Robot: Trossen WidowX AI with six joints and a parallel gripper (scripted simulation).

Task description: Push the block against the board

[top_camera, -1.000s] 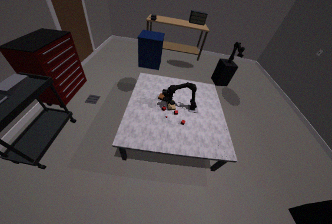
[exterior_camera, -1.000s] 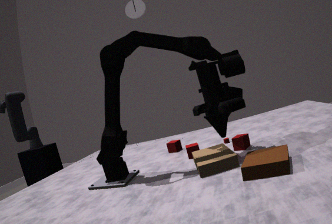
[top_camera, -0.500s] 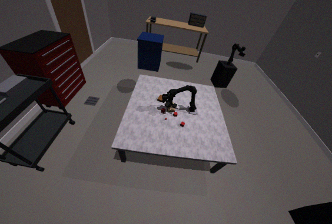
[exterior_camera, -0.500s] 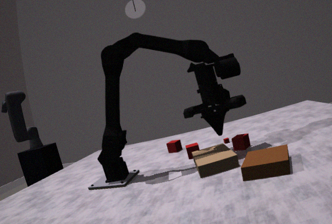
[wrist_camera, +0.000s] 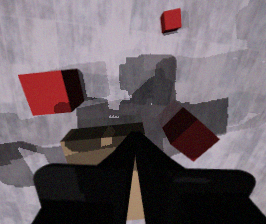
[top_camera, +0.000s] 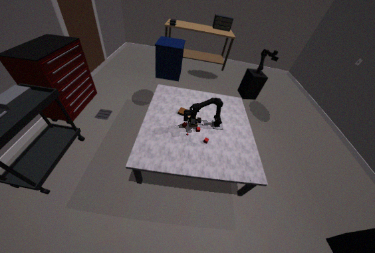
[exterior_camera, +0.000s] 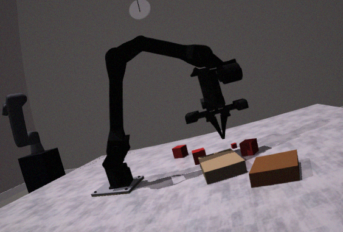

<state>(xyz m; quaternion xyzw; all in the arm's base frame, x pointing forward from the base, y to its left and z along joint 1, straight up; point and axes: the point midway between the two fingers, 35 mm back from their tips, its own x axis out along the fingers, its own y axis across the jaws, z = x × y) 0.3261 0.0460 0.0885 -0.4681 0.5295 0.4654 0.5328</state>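
My gripper tip is 4 cm past the tan board, 10 cm to the left of it and 5 cm above it. From my gripper tip the other things lie so: square block (7 cm ahead, 24 cm to the right, 5 cm below).
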